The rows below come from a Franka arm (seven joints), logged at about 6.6 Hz.
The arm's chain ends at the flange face. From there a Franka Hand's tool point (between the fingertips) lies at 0.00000 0.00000 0.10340 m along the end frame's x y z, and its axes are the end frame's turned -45 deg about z.
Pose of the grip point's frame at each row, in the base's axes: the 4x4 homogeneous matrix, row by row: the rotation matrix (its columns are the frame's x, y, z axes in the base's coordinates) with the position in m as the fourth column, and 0 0 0 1 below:
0.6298 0.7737 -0.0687 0.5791; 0.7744 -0.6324 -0.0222 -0.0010; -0.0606 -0.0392 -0.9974 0.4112; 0 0 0 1
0.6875 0.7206 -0.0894 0.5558; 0.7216 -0.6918 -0.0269 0.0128; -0.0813 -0.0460 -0.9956 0.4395; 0 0 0 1
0.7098 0.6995 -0.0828 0.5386; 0.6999 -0.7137 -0.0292 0.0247; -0.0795 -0.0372 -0.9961 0.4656; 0 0 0 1
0.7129 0.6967 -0.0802 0.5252; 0.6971 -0.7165 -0.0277 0.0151; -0.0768 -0.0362 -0.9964 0.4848; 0 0 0 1
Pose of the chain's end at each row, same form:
0.9924 0.1018 -0.0687 0.5862; 0.1004 -0.9948 -0.0222 0.0013; -0.0706 0.0151 -0.9974 0.5143; 0 0 0 1
0.9957 0.0234 -0.0894 0.5650; 0.0211 -0.9994 -0.0269 0.0156; -0.0900 0.0250 -0.9956 0.5424; 0 0 0 1
0.9965 -0.0073 -0.0828 0.5472; -0.0098 -0.9996 -0.0292 0.0277; -0.0825 0.0299 -0.9961 0.5686; 0 0 0 1
0.9967 -0.0115 -0.0802 0.5335; -0.0137 -0.9996 -0.0277 0.0180; -0.0799 0.0287 -0.9964 0.5878; 0 0 0 1

